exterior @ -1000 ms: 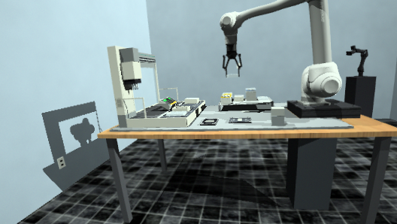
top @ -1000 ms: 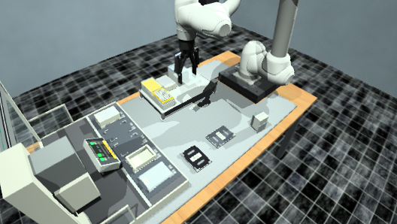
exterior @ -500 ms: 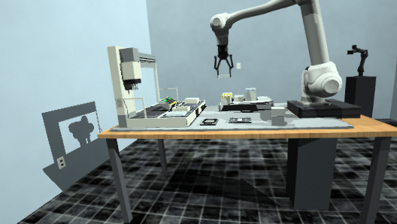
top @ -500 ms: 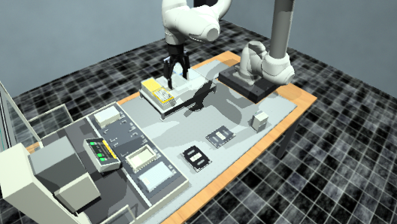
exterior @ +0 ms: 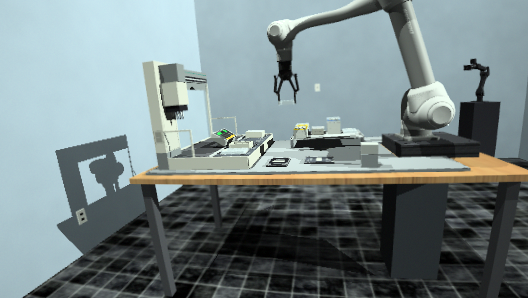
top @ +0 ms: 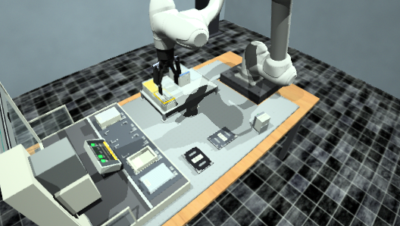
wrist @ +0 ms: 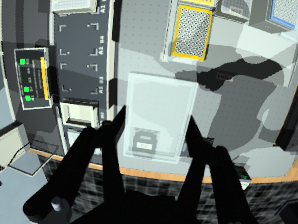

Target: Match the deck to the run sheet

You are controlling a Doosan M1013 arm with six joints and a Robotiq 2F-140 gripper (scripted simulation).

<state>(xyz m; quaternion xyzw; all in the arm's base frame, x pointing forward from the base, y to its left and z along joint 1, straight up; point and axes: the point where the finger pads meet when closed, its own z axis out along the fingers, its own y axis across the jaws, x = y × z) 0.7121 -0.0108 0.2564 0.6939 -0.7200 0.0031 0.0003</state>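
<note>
Right now the yellow-rimmed tip rack is 21 cm below my hand, 15 cm to the right of it and 7 cm behind it. Also, from my hand: clear cover: 1 cm below; one-well reservoir: 27 cm ahead, 25 cm below, 12 cm to the left; shelf: 25 cm below, 23 cm behind, 22 cm to the right.
</note>
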